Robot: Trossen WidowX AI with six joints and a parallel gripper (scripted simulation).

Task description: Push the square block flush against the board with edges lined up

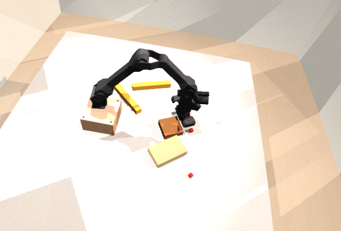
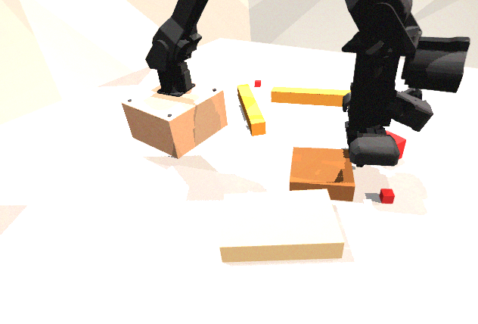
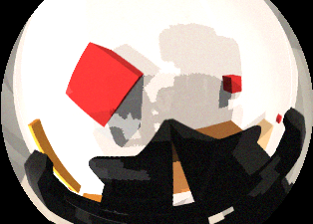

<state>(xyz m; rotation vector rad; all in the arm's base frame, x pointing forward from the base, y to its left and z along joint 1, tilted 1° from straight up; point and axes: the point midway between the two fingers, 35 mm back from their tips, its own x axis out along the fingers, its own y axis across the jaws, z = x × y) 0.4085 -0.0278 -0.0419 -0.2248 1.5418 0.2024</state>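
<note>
My gripper tip is 6 cm past the square block, 5 cm to the left of it and 1 cm below it. The rest, counted from my gripper tip: red cube (4 cm ahead, 6 cm to the left, 1 cm above); then pale yellow slab (8 cm behind, 18 cm to the right, 1 cm above).
</note>
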